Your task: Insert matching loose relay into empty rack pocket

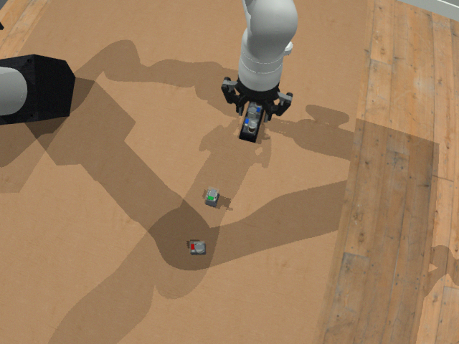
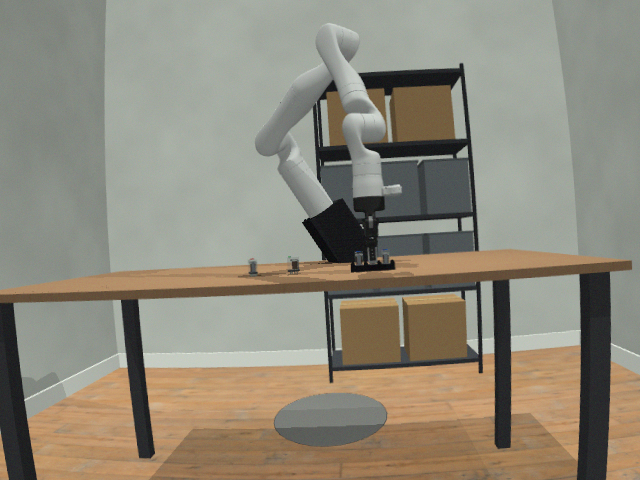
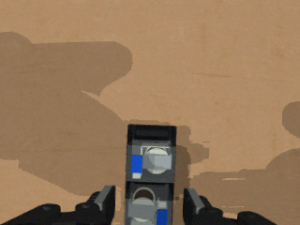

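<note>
Right now the rack is 3 cm below my hand.
</note>
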